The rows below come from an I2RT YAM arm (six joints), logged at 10 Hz.
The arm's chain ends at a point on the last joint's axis. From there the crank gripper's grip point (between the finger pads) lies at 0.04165 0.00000 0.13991 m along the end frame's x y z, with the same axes.
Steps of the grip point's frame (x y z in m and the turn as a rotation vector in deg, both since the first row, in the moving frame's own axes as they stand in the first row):
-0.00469 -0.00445 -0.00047 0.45 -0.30 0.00
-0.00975 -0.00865 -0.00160 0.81 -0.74 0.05
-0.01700 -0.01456 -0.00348 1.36 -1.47 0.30
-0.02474 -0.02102 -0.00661 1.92 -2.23 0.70
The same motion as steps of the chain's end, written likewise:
-0.00396 -0.00335 -0.00068 0.45 -0.30 0.00
-0.00794 -0.00670 -0.00211 0.81 -0.74 0.05
-0.01341 -0.01144 -0.00447 1.36 -1.47 0.30
-0.01929 -0.01678 -0.00805 1.92 -2.23 0.70

